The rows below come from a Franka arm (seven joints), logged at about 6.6 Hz.
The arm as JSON. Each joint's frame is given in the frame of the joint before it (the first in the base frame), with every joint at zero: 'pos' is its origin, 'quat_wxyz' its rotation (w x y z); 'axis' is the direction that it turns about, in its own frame. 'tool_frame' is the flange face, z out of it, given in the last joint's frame.
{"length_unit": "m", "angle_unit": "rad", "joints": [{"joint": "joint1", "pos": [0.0, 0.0, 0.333], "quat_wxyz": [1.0, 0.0, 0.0, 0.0], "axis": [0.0, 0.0, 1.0]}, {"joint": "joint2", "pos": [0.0, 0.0, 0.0], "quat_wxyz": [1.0, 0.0, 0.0, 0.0], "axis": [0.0, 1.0, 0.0]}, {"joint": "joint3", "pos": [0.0, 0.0, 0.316], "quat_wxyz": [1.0, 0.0, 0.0, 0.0], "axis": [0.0, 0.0, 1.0]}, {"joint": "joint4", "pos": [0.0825, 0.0, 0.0], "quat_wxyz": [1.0, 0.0, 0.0, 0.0], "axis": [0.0, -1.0, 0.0]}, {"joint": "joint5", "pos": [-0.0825, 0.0, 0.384], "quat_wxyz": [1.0, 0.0, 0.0, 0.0], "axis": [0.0, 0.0, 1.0]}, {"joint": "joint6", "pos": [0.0, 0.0, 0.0], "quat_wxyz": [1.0, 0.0, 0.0, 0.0], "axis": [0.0, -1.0, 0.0]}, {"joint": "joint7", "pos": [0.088, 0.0, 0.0], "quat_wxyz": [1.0, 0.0, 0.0, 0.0], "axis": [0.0, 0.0, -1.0]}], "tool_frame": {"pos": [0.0, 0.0, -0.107], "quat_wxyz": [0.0, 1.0, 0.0, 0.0]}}
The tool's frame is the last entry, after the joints.
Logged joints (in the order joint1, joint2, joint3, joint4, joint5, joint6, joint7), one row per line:
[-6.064 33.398 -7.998 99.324 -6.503 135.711 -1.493]
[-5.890 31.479 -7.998 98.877 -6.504 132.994 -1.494]
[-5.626 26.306 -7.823 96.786 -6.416 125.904 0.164]
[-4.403 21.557 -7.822 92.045 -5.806 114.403 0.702]
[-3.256 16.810 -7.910 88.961 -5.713 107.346 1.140]
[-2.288 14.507 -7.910 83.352 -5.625 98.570 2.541]
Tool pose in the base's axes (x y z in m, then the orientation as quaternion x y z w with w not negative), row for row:
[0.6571 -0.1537 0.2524 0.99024 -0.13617 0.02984 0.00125]
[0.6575 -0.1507 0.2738 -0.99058 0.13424 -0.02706 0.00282]
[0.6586 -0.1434 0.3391 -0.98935 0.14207 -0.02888 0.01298]
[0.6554 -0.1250 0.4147 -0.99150 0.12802 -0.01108 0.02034]
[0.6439 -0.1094 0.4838 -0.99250 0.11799 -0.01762 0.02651]
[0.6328 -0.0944 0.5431 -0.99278 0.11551 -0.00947 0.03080]
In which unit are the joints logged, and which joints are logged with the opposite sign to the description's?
The joints are logged in degrees. Opposite sign: joint4, joint5.
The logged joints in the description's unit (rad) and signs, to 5 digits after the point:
[-0.10584 0.58291 -0.13959 -1.73353 0.11350 2.36860 -0.02606]
[-0.10280 0.54941 -0.13959 -1.72573 0.11352 2.32118 -0.02608]
[-0.09819 0.45913 -0.13654 -1.68923 0.11198 2.19744 0.00286]
[-0.07685 0.37624 -0.13652 -1.60649 0.10133 1.99671 0.01225]
[-0.05683 0.29339 -0.13806 -1.55266 0.09971 1.87354 0.01990]
[-0.03993 0.25319 -0.13806 -1.45477 0.09817 1.72037 0.04435]

